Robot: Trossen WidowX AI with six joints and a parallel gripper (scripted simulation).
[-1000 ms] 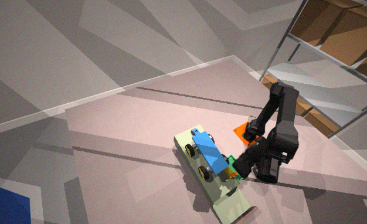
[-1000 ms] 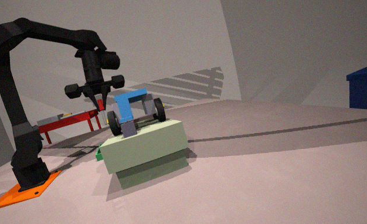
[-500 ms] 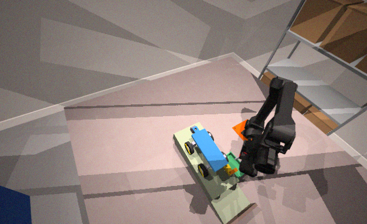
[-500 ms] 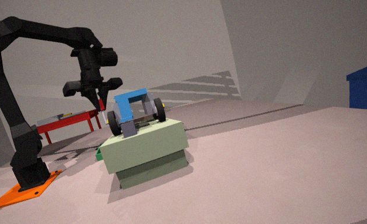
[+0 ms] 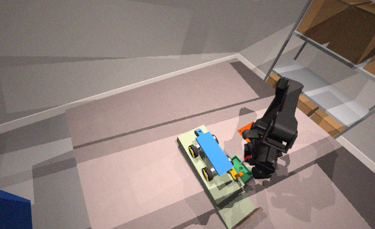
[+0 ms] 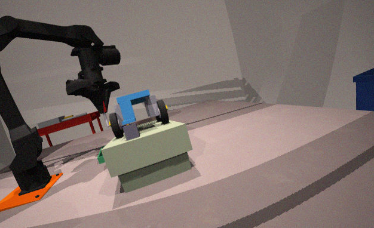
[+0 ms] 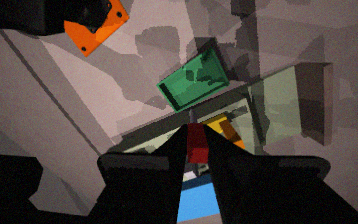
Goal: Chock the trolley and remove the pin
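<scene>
The green tray is 2 cm behind my gripper tip and 14 cm below it. The rest, counted from my gripper tip: blue trolley: 9 cm ahead, 11 cm to the right, 2 cm below; yellow chock: 5 cm ahead, 5 cm below; red-headed stop pin: right at my gripper tip.
</scene>
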